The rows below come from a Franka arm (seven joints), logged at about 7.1 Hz.
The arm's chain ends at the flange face. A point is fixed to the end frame.
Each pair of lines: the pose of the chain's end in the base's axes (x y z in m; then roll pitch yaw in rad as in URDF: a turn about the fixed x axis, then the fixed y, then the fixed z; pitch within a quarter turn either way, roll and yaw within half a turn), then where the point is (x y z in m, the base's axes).
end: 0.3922, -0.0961, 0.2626, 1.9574, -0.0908, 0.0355
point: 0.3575 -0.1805 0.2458
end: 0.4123, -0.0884, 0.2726, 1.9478, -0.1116, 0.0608
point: 0.3801 -0.1738 0.2558
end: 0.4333, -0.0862, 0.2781, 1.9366, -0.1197, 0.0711
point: 0.4020 -0.1720 0.2619
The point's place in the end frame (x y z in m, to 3 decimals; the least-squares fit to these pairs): -0.039 0.019 0.082
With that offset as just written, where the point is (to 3 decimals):
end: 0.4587, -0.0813, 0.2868, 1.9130, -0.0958, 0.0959
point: 0.429 -0.168 0.273
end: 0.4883, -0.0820, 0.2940, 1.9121, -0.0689, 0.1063
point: 0.459 -0.169 0.282
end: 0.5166, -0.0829, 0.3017, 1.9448, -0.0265, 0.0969
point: 0.486 -0.170 0.288
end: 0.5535, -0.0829, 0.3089, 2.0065, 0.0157, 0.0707
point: 0.520 -0.168 0.292
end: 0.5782, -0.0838, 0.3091, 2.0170, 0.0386, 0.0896
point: 0.546 -0.169 0.292
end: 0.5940, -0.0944, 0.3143, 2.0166, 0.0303, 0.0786
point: 0.561 -0.179 0.297
